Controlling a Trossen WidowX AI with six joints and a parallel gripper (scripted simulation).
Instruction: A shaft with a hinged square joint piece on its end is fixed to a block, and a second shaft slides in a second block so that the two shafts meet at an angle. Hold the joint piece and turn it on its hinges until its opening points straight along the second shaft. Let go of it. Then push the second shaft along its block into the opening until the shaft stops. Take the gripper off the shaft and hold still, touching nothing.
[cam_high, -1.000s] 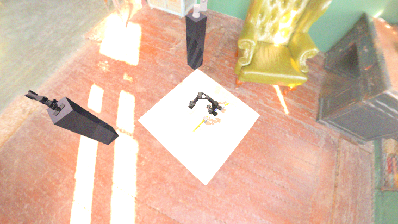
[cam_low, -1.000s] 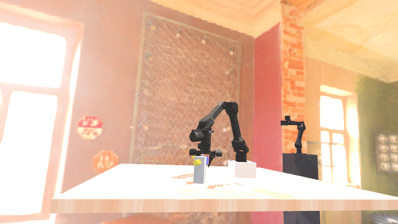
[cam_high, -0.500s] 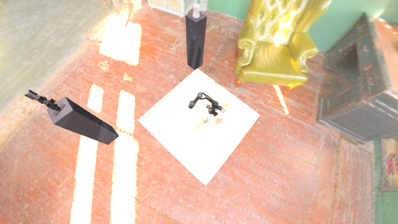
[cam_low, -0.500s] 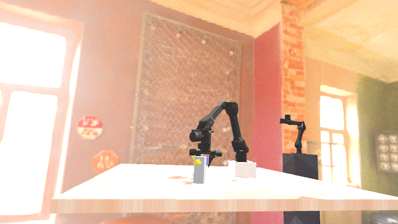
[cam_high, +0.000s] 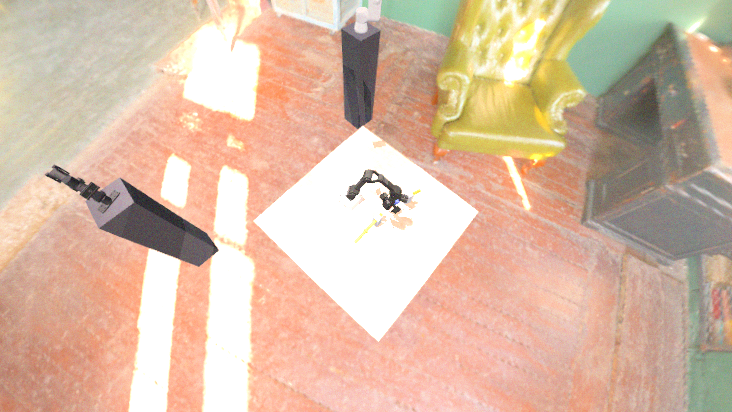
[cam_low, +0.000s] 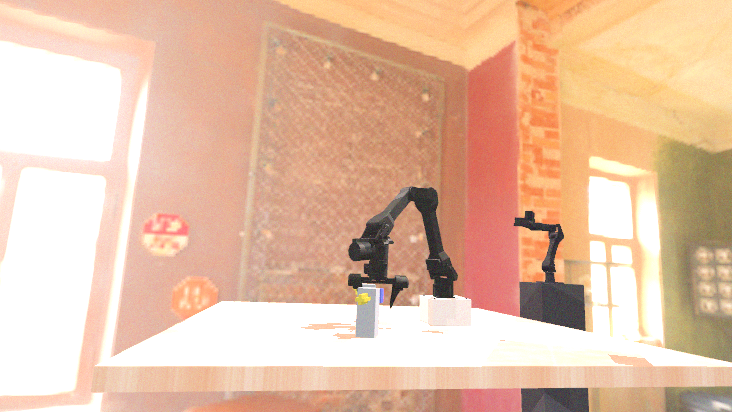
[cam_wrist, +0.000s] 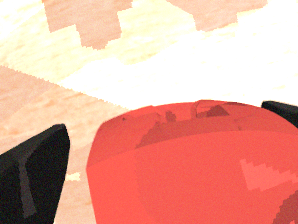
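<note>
My gripper tip is now 4 cm below the red joint piece and 1 cm to the right of it.
</note>
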